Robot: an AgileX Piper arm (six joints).
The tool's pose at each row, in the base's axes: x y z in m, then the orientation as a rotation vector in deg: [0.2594, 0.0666, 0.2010, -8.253, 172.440, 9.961]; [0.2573, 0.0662, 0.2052, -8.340, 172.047, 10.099]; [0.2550, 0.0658, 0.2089, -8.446, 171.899, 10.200]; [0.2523, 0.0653, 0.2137, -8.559, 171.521, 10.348]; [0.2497, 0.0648, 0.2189, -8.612, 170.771, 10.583]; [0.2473, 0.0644, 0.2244, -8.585, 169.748, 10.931]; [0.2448, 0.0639, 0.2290, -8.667, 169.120, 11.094]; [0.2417, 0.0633, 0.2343, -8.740, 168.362, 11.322]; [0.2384, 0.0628, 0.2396, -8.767, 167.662, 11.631]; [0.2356, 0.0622, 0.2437, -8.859, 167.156, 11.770]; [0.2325, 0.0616, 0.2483, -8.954, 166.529, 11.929]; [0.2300, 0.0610, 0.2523, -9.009, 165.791, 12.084]
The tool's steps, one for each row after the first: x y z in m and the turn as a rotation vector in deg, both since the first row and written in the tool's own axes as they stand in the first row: [0.0016, 0.0003, -0.0044, -0.092, -0.380, -0.085]; [0.0034, 0.0005, -0.0084, -0.163, -0.516, -0.163]; [0.0055, 0.0008, -0.0135, -0.263, -0.878, -0.264]; [0.0074, 0.0012, -0.0190, -0.418, -1.613, -0.355]; [0.0091, 0.0016, -0.0248, -0.645, -2.623, -0.411]; [0.0111, 0.0019, -0.0296, -0.757, -3.235, -0.514]; [0.0135, 0.0022, -0.0353, -0.912, -3.975, -0.620]; [0.0161, 0.0026, -0.0410, -1.122, -4.659, -0.687]; [0.0184, 0.0027, -0.0454, -1.221, -5.149, -0.787]; [0.0209, 0.0029, -0.0504, -1.334, -5.758, -0.901]; [0.0230, 0.0030, -0.0547, -1.444, -6.481, -0.998]
